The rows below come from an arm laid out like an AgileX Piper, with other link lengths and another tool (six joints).
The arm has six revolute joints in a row. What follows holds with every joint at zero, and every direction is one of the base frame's.
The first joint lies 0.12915 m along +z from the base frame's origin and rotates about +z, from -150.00 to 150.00 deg.
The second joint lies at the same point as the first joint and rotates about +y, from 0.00 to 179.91 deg.
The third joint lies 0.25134 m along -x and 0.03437 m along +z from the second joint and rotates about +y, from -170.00 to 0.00 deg.
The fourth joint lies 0.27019 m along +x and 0.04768 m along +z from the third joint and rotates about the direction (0.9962, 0, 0.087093), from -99.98 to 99.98 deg.
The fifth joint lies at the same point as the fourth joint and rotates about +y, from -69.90 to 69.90 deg.
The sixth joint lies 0.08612 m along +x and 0.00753 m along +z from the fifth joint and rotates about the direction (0.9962, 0, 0.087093), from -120.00 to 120.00 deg.
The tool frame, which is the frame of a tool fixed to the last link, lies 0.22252 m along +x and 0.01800 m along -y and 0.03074 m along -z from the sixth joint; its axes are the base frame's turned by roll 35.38, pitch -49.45 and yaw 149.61 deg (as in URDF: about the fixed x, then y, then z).
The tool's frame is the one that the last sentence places.
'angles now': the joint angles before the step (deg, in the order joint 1, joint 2, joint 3, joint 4, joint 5, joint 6). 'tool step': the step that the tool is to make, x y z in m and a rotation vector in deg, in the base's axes. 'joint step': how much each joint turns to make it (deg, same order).
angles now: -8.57, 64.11, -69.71, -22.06, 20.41, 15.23
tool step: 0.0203, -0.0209, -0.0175, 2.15, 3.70, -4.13
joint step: 0.00, 7.98, -7.02, -5.57, 4.57, 6.92
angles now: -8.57, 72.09, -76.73, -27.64, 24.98, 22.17
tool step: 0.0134, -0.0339, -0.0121, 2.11, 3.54, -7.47
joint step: 0.00, 9.14, -10.10, -7.11, 8.05, 8.36
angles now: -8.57, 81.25, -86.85, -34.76, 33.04, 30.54
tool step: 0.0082, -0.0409, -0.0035, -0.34, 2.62, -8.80
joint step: 0.00, 9.77, -11.65, -7.57, 8.74, 6.39
